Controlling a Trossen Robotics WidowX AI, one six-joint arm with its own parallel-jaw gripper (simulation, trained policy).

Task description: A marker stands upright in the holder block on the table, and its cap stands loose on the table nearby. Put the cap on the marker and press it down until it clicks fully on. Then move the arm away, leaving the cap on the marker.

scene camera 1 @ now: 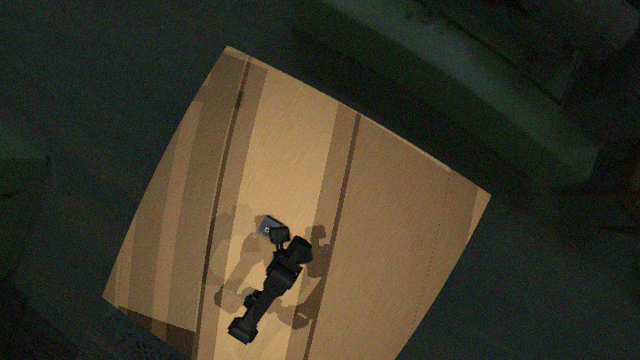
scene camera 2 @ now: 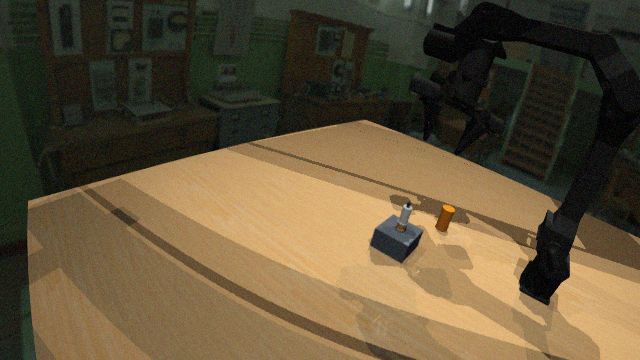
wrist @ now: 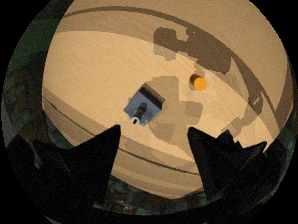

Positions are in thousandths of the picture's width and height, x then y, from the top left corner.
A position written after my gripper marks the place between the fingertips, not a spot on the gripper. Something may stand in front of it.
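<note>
There is my gripper (scene camera 2: 688, 412), which the wrist view shows as well (wrist: 522, 583), and I also see a holder block (scene camera 2: 623, 699).
</note>
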